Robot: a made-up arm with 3 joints. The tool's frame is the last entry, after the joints. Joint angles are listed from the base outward. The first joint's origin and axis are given. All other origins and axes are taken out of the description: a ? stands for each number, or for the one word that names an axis. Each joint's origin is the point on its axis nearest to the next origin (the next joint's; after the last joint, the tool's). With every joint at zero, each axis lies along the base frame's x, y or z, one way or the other. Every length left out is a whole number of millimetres.
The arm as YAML. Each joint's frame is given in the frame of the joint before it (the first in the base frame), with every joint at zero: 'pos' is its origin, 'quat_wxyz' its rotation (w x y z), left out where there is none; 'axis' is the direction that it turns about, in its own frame. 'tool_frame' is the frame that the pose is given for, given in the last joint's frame.
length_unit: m
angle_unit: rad
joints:
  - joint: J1
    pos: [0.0, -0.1, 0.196]
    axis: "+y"
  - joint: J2
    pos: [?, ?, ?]
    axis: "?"
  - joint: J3
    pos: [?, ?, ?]
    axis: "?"
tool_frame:
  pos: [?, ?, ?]
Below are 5 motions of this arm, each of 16 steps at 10 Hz.
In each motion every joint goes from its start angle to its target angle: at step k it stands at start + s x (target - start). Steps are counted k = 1, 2, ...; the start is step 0. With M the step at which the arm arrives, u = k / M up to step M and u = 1 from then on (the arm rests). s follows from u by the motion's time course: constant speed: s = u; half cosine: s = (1 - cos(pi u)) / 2; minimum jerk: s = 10 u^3 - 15 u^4 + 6 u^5.
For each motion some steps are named. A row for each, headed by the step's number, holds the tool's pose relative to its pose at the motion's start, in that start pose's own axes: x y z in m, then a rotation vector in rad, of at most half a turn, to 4 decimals.
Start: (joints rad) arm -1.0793 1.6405 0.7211
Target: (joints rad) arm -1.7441 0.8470 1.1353
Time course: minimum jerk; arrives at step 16
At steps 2, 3, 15, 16:
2: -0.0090 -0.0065 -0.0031 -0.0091 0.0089 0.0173
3: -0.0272 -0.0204 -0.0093 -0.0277 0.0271 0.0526
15: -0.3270 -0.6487 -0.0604 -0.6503 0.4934 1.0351
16: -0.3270 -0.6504 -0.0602 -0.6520 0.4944 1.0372

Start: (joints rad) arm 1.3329 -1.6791 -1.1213
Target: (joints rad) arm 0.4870 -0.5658 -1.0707
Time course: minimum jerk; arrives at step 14
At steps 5, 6, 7, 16:
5: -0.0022 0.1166 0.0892 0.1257 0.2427 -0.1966
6: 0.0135 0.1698 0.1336 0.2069 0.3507 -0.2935
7: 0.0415 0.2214 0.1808 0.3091 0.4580 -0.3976
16: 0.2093 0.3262 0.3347 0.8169 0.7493 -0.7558

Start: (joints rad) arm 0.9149 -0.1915 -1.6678
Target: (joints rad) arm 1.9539 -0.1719 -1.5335
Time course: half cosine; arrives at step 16
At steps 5, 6, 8, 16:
5: 0.0046 -0.0647 0.0436 -0.2264 -0.0143 0.0732
6: 0.0069 -0.0869 0.0645 -0.3146 -0.0180 0.1012
8: 0.0126 -0.1292 0.1176 -0.5104 -0.0228 0.1621
16: 0.0282 -0.1835 0.2870 -1.0249 -0.0127 0.3101

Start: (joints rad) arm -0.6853 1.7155 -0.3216
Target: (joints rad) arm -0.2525 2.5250 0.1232
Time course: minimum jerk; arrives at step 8
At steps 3, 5, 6, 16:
3: -0.0274 0.0613 0.0878 0.2227 0.0281 0.0064
5: -0.0594 0.1213 0.2226 0.5938 -0.0402 0.0246
6: -0.0723 0.1328 0.2655 0.7307 -0.1034 0.0339
16: -0.0810 0.1375 0.2879 0.8104 -0.1512 0.0400

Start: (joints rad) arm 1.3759 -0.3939 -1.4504
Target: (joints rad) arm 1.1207 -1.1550 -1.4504
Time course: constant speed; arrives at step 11
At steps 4, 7, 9, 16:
4: 0.0316 0.0322 -0.0659 0.0464 -0.2842 -0.0472
7: 0.0654 0.0587 -0.1060 0.0729 -0.4956 -0.0974
9: 0.0918 0.0764 -0.1275 0.0859 -0.6353 -0.1376
16: 0.1207 0.0936 -0.1444 0.0946 -0.7738 -0.1828

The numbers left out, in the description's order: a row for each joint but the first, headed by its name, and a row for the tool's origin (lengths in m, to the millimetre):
J2: xyz -0.479 0.0 -0.178, axis +x
J3: xyz 0.0 0.098 -0.092, axis +z
tool: xyz -0.07 0.318 0.0

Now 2 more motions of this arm.
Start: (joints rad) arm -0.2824 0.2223 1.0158
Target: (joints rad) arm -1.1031 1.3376 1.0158
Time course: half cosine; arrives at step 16
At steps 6, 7, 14, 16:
6: 0.0124 -0.0646 -0.1127 -0.0193 -0.4148 0.0978
7: 0.0133 -0.0883 -0.1437 -0.0209 -0.5363 0.1439
14: -0.0028 -0.2793 -0.3139 0.0245 -1.1783 0.5689
16: -0.0043 -0.2960 -0.3248 0.0317 -1.2150 0.6067

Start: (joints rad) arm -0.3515 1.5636 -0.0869
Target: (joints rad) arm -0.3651 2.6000 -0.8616
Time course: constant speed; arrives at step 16
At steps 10, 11, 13, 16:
10: 0.1569 -0.0333 0.2620 0.6178 0.2138 -0.4588
11: 0.1729 -0.0484 0.2823 0.6748 0.2523 -0.5007
13: 0.2045 -0.0828 0.3170 0.7851 0.3385 -0.5809
16: 0.2500 -0.1420 0.3534 0.9396 0.4903 -0.6904

